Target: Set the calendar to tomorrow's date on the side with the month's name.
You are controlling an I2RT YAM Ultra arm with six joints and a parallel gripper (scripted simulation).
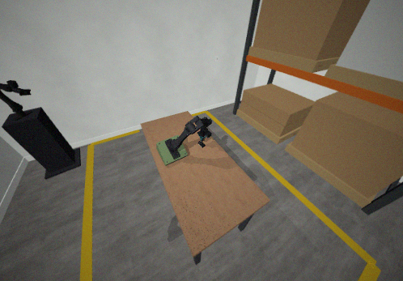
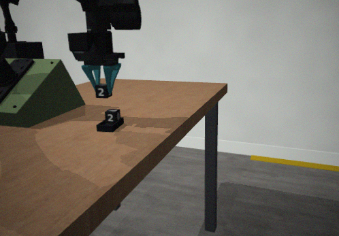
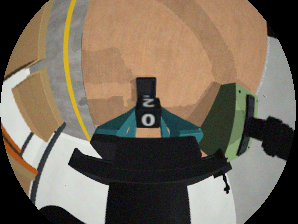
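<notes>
My hand is 10 cm above the black tray and 2 cm to the right of it. Round my hand: black cube right at my hand.
</notes>
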